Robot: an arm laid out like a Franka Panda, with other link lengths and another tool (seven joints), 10 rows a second.
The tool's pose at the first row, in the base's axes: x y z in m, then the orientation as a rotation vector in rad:
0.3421, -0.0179, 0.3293, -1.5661, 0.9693, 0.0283
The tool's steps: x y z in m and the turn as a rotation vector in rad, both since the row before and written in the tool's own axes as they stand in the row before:
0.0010, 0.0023, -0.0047, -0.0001, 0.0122, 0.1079
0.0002, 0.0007, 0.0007, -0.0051, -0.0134, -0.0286
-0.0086, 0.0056, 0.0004, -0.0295, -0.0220, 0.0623
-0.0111, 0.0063, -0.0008, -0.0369, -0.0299, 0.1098
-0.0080, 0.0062, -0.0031, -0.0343, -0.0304, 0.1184
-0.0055, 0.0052, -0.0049, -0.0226, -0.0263, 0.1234
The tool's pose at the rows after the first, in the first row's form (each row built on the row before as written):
0.3391, -0.0222, 0.3282, -1.5143, 1.0627, 0.0944
0.3391, -0.0216, 0.3274, -1.5310, 1.0305, 0.0873
0.3306, -0.0159, 0.3281, -1.5215, 1.0637, 0.1632
0.3196, -0.0100, 0.3309, -1.4897, 1.1263, 0.2824
0.3096, -0.0079, 0.3336, -1.4464, 1.1925, 0.4066
0.3012, -0.0090, 0.3366, -1.3868, 1.2634, 0.5239

